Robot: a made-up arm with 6 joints.
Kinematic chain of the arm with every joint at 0, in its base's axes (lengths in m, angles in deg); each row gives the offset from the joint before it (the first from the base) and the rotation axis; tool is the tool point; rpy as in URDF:
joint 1: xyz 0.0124 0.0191 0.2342 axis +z
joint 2: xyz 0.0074 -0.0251 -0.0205 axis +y
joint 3: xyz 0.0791 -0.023 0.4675 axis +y
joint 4: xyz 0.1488 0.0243 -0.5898 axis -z
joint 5: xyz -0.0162 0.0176 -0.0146 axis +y
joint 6: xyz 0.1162 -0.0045 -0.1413 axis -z
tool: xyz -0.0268 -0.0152 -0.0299 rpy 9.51 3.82 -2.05
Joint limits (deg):
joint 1: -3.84..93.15
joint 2: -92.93..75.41
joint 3: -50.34..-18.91
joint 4: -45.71..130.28
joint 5: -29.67..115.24
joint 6: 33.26..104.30
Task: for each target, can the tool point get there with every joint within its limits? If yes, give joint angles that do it. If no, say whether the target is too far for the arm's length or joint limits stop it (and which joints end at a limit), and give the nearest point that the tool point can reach.
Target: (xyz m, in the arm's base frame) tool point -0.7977 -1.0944 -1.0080
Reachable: no: too far | nearest point -0.0435 -0.1335 -0.3038 | short by 1.410 m
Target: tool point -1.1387 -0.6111 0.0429
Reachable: no: joint limits stop it (at a limit: joint 1, joint 2, joint 3, joint 4, joint 6) | nearest point -0.1262 -0.0913 -0.1440 | short by 1.153 m
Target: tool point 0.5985 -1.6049 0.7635
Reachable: no: too far | nearest point 0.5799 -0.2107 0.6738 | short by 1.397 m
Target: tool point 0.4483 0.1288 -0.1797
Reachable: yes | joints 27.11 26.55 -22.63 70.19 -6.73 53.14
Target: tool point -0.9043 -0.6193 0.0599
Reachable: no: joint limits stop it (at a limit: joint 1, joint 2, joint 3, joint 4, joint 6) | nearest point -0.1182 -0.0997 -0.1292 | short by 0.961 m
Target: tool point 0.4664 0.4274 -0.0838
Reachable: yes | joints 37.64 21.73 -30.09 -18.72 -14.53 72.34
